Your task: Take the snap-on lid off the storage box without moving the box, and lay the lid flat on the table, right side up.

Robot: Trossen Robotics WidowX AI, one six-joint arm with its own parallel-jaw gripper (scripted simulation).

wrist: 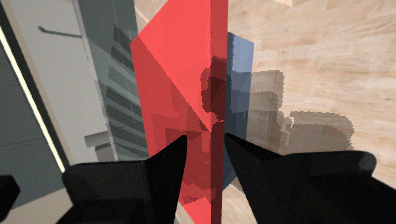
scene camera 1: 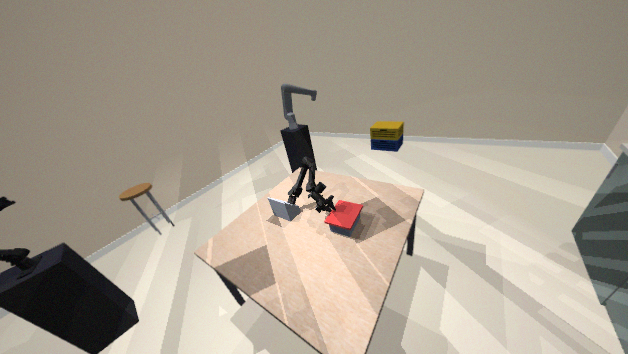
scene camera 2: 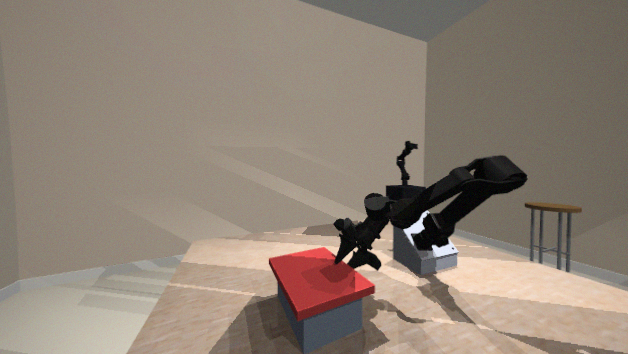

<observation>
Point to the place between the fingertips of the gripper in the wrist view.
At 205, 138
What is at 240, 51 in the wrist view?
A storage box.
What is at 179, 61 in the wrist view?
A lid.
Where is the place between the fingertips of the gripper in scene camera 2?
339, 267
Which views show the lid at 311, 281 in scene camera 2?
The wrist view, scene camera 1 and scene camera 2: all of them.
</observation>
